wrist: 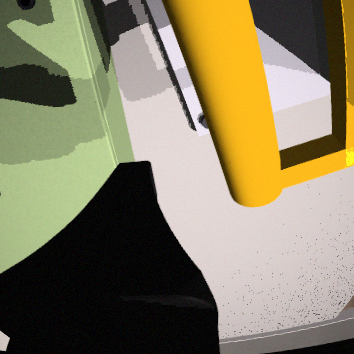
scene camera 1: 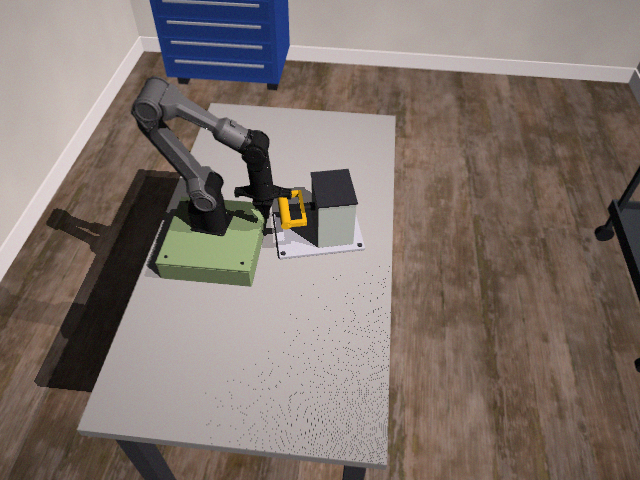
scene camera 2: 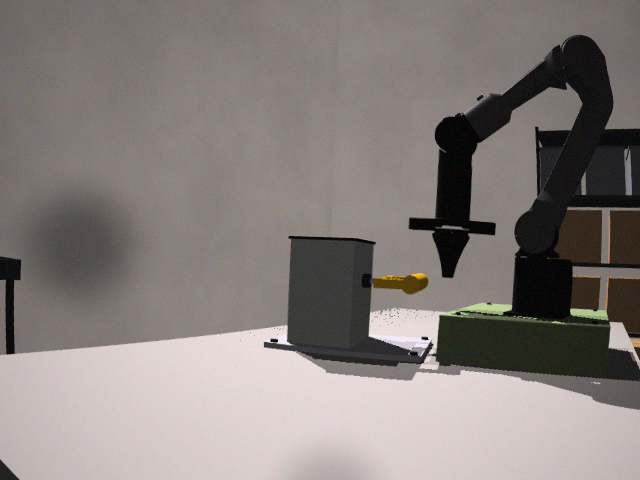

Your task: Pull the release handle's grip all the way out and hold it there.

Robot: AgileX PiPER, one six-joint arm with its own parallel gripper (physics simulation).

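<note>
The release handle's yellow grip (scene camera 1: 285, 212) (scene camera 2: 416, 283) (wrist: 235, 110) is a thick round bar on a rectangular frame. It sticks out level from the side of a grey box (scene camera 1: 336, 227) (scene camera 2: 325, 294) with a dark top. A short bit of rod shows between the frame and the black collar on the box in scene camera 2. My gripper (scene camera 1: 266, 232) (scene camera 2: 448, 276) (wrist: 137, 180) points down with its fingers shut together and empty. It is on the robot-base side of the bar, apart from it, with its tips slightly above the bar's height in scene camera 2.
The box stands on a white base plate (scene camera 1: 310, 251) (scene camera 2: 273, 344) with dark bolts. The green block (scene camera 1: 206, 258) (scene camera 2: 522, 343) (wrist: 50, 135) under the arm is close beside the plate. Both are on the light table (scene camera 1: 232, 335) (scene camera 2: 206, 403). A blue drawer cabinet (scene camera 1: 222, 33) stands behind.
</note>
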